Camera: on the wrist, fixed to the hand. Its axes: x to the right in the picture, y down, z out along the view.
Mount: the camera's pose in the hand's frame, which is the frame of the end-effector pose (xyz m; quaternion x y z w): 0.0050 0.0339 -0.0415 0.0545 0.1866 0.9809 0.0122
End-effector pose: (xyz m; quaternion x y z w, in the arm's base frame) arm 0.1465 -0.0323 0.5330 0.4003 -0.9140 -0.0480 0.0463
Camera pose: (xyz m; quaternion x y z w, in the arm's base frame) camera 0.1236 -0.0152 0.5786 -0.8801 -0.3977 0.1693 0.1964
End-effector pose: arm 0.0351 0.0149 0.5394 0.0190 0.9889 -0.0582 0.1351
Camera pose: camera 0.0211 0.0536 0.5740 -0.9885 -0.0155 -0.0815 0.1268
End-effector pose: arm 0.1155 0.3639 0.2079 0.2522 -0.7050 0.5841 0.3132
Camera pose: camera 0.0938 0.4111 0.1941 0.7804 0.1657 -0.3998 0.4513
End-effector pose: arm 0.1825 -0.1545 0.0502 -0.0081 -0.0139 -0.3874 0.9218
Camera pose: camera 0.2110 -0.1354 0.0087 0.1088 0.1587 0.8986 0.3943
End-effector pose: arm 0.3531 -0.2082 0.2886 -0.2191 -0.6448 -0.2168 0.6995
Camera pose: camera 0.4068 -0.2052 0.2897 -0.5565 0.3257 0.6777 0.3534
